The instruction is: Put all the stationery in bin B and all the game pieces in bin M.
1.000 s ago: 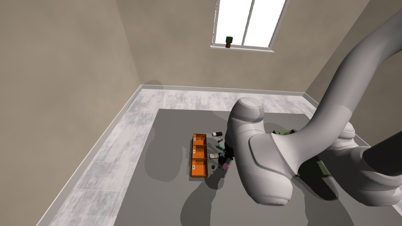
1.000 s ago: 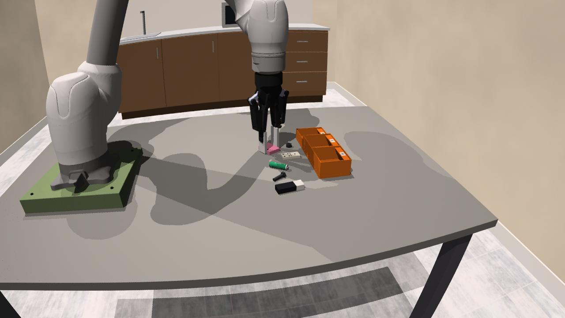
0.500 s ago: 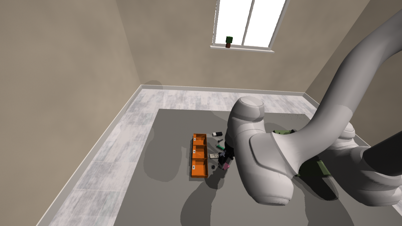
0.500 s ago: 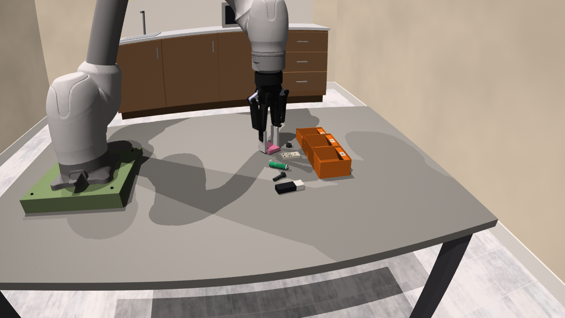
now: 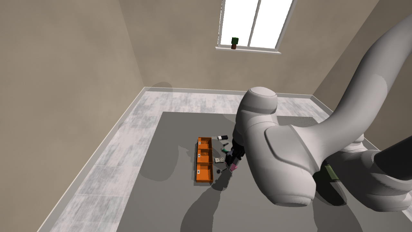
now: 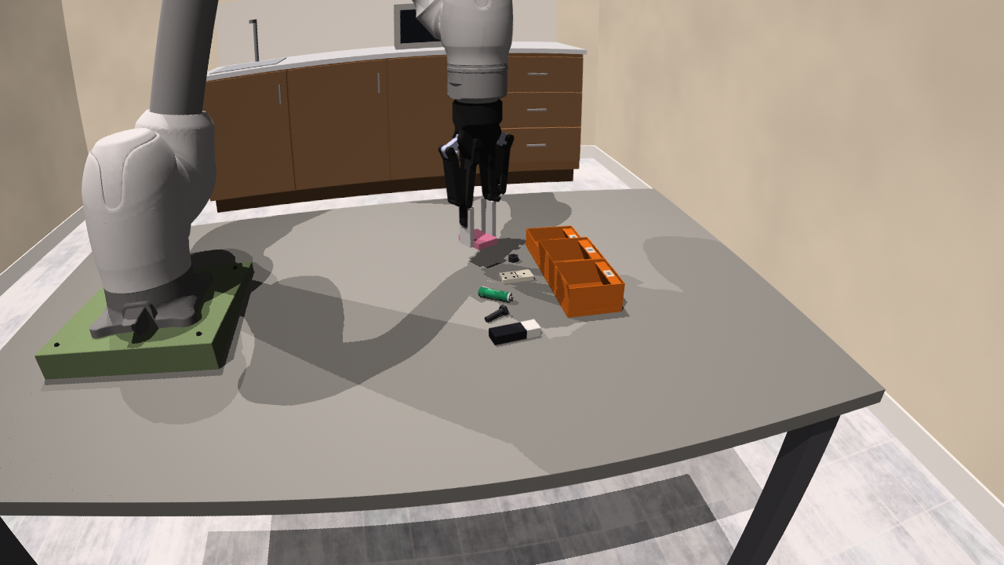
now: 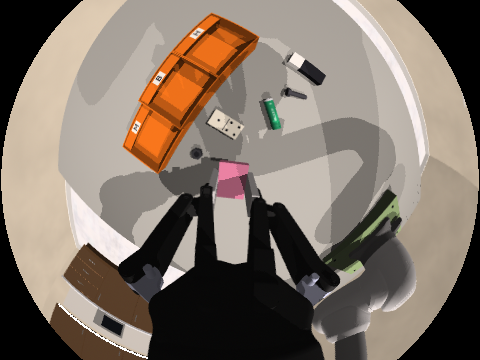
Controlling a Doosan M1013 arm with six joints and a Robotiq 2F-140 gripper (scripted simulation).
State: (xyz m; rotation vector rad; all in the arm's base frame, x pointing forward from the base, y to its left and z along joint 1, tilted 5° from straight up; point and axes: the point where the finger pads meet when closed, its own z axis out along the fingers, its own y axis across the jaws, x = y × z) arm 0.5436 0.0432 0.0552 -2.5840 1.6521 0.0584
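Now: the orange three-compartment bin 130 mm ahead of my hand, 70 mm to the right of it and 60 mm below it. Round my hand: cream domino (70 mm below, 60 mm to the right, 40 mm ahead); then small black nut (70 mm below, 60 mm ahead, 10 mm to the left); then pink sticky-note pad (30 mm below).
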